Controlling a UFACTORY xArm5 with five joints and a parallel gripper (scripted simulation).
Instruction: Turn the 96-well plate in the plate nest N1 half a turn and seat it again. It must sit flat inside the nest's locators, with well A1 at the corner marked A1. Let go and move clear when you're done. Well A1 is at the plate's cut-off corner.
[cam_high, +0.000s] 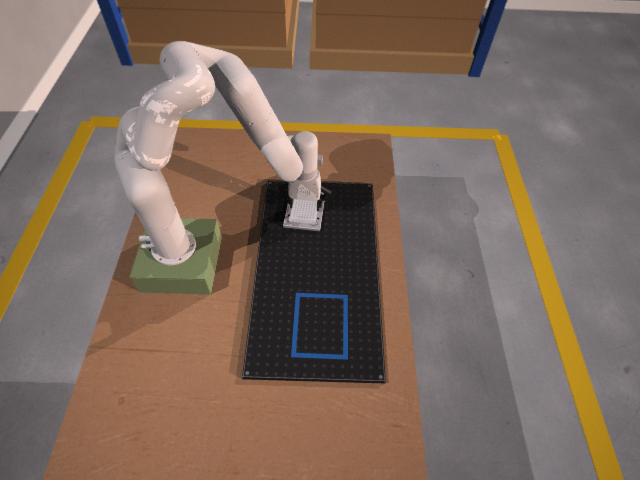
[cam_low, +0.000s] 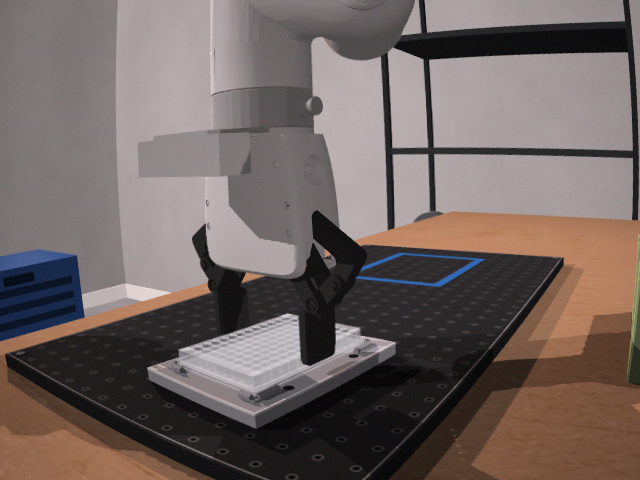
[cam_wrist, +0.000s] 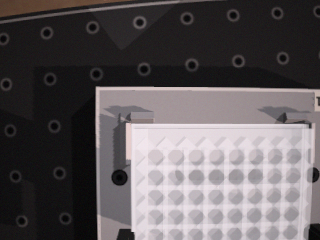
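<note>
My hand is 2 cm above the grey plate nest. From my hand the other things lie so: 96-well plate: 1 cm below; A1 label: 7 cm to the left, 6 cm ahead, 2 cm below.
</note>
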